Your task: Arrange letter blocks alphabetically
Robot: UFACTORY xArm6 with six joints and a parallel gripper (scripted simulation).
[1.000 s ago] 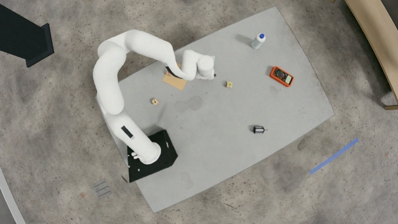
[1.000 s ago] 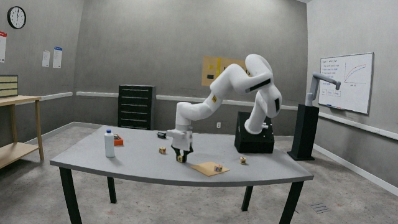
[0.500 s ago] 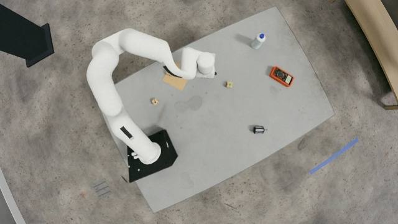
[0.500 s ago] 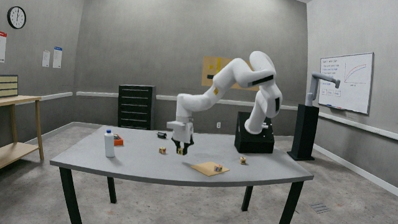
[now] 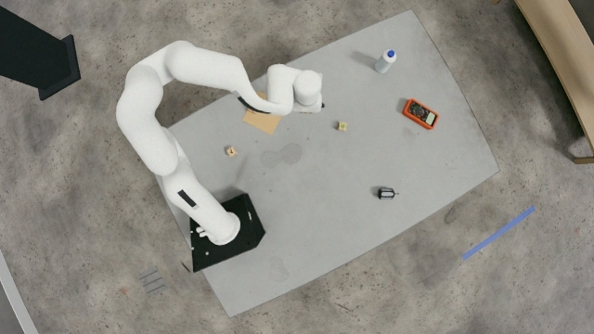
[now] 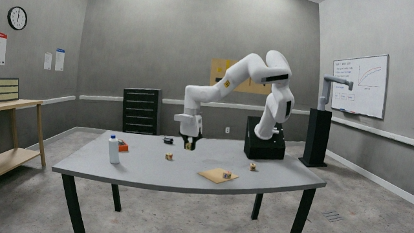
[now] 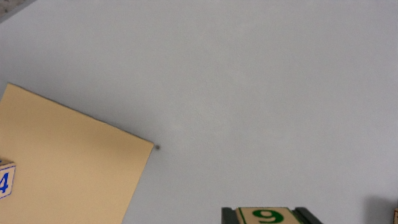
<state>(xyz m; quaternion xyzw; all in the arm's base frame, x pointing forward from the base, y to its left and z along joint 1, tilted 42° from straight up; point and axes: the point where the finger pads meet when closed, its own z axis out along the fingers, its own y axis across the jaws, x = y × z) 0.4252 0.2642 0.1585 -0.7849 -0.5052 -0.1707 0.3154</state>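
The tan mat lies 150 mm behind my hand, 120 mm below it and 70 mm to the left of it. From my hand the other things lie so: white bottle: 390 mm ahead, 90 mm to the left, 50 mm below; then orange multimeter: 460 mm ahead, 170 mm to the right, 100 mm below; then small black object: 420 mm to the right, 200 mm ahead, 100 mm below.
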